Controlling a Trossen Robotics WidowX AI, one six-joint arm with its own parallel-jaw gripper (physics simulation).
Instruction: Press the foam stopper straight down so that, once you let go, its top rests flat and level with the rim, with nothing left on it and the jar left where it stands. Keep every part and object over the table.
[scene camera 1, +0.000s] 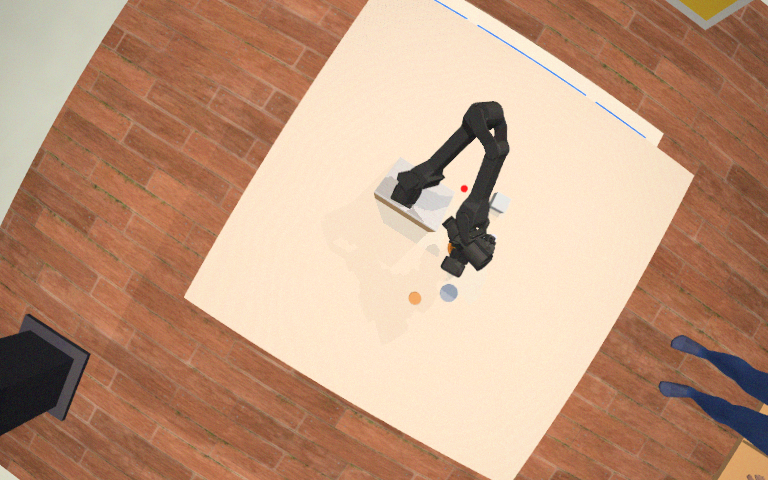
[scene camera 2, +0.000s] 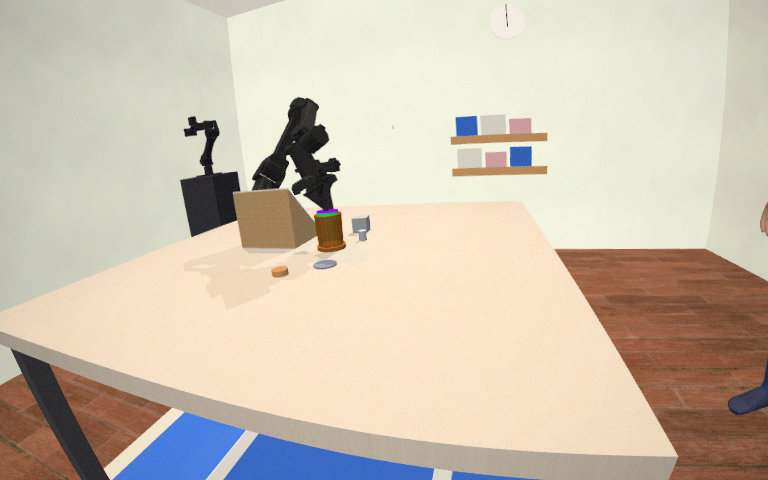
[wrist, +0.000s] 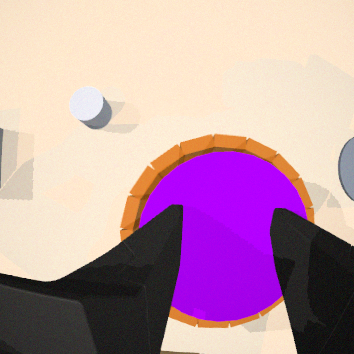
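Orange-brown jar (scene camera 2: 329, 229). Small grey cylinder (wrist: 87, 104). The gripper (scene camera 2: 329, 210), (scene camera 1: 469, 250), (wrist: 227, 218).
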